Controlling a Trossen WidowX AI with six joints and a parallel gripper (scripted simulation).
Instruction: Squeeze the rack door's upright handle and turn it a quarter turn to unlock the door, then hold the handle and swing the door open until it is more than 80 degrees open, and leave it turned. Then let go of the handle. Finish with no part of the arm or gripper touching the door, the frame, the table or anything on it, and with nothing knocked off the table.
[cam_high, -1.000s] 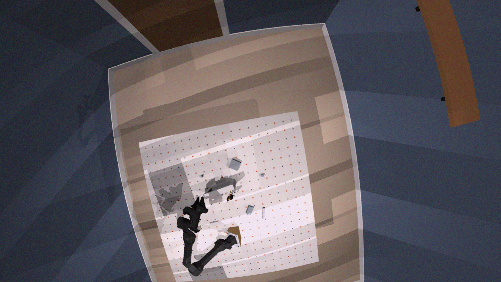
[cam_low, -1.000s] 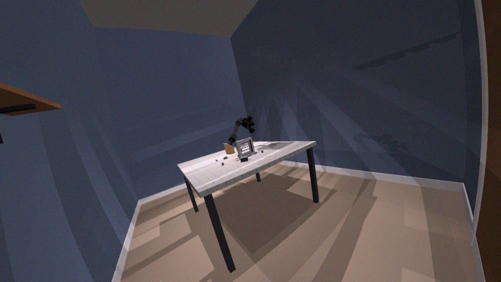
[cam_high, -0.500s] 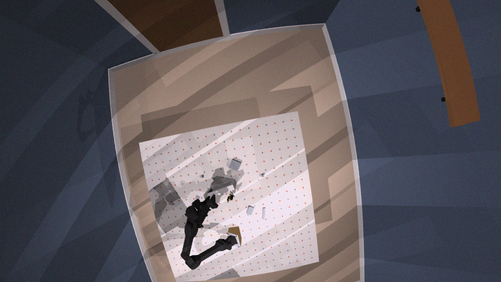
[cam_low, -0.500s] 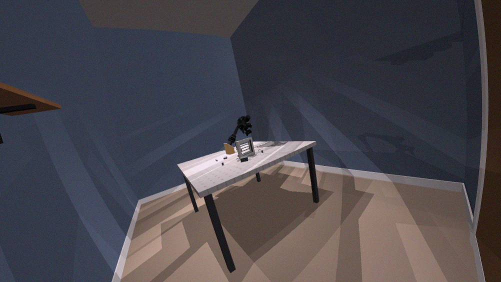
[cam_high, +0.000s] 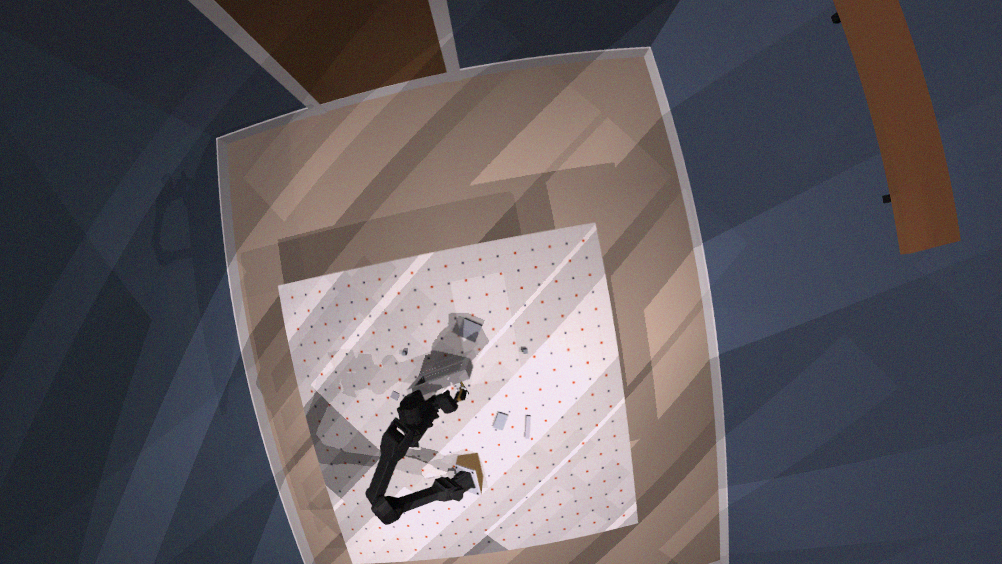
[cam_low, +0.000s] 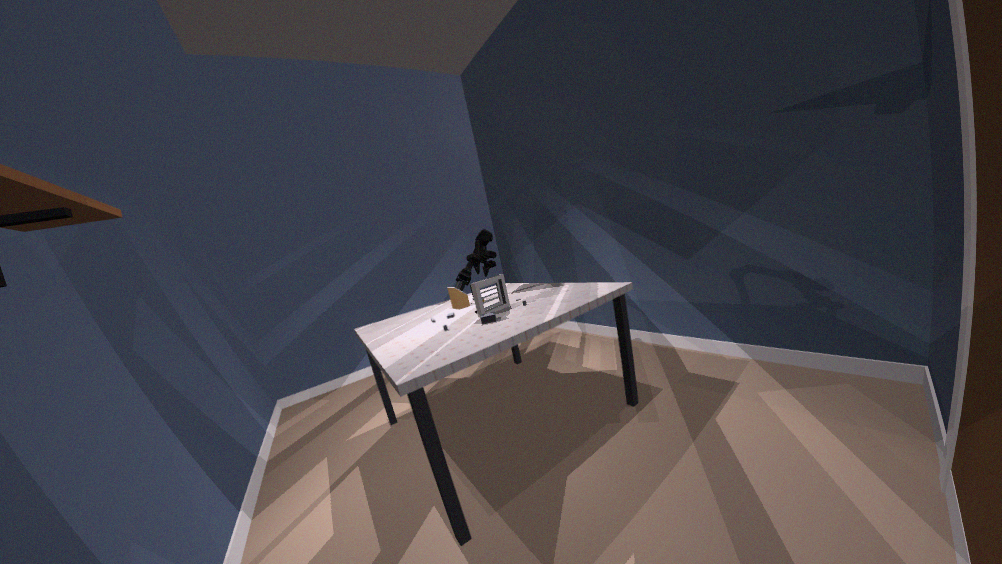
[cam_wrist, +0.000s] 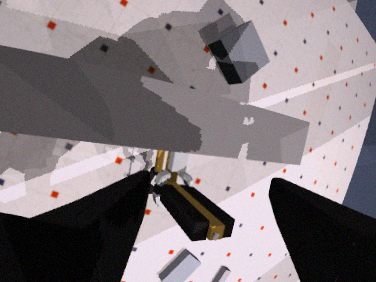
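Right now my gripper tip is 110 mm above the door handle, 50 mm past it and 40 mm to the left of it. The rest, counted from my gripper tip: thin grey bar 280 mm behind, 220 mm to the right, 200 mm below.
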